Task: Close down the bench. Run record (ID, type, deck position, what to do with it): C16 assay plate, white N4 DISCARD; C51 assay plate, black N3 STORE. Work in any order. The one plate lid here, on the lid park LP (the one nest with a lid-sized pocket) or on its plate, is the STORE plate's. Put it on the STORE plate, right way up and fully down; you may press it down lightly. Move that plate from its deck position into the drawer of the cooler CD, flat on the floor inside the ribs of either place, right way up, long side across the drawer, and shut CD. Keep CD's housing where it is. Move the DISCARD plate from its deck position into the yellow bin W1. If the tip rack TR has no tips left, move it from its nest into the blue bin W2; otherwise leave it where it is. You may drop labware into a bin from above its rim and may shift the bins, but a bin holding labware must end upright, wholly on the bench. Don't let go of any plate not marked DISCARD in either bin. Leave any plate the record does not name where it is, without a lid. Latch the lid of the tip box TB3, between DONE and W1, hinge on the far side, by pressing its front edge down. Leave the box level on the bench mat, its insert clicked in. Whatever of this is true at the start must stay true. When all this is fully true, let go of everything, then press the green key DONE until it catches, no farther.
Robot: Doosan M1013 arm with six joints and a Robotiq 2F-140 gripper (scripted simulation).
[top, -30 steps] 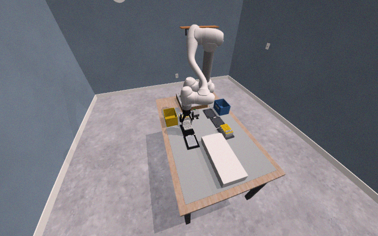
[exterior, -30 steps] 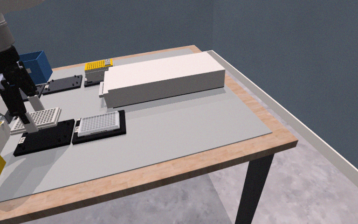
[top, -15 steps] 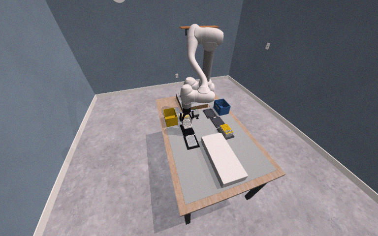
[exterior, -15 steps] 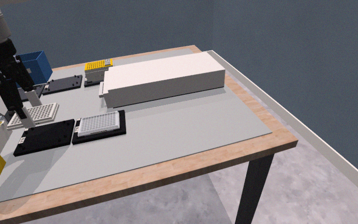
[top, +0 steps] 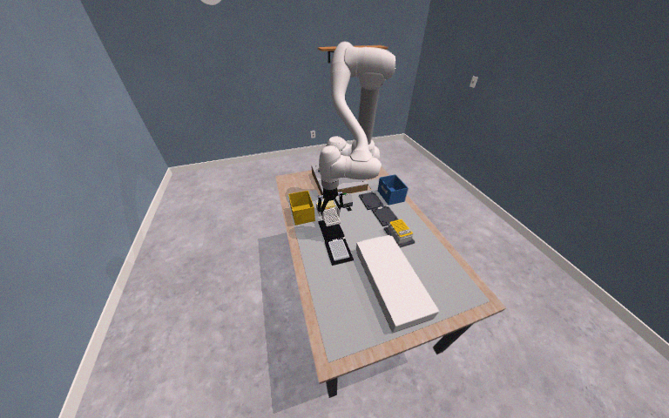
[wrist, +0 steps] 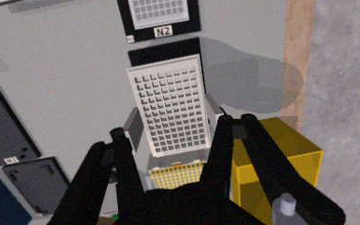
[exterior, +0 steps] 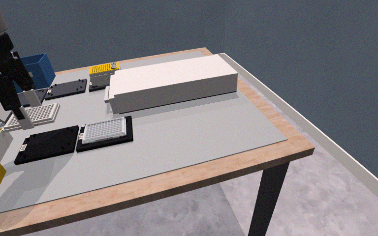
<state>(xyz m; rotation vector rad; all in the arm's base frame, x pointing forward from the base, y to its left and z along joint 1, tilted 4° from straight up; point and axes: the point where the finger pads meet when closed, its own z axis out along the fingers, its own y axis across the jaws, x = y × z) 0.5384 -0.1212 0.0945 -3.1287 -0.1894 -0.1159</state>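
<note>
My hand is 25 cm past the green DONE key, 14 cm to the right of it and 6 cm above it. The rest, counted from my hand: clear plate: 17 cm ahead, 11 cm below, 1 cm to the left; then white plate: 2 cm below; then black nest: 12 cm below.
</note>
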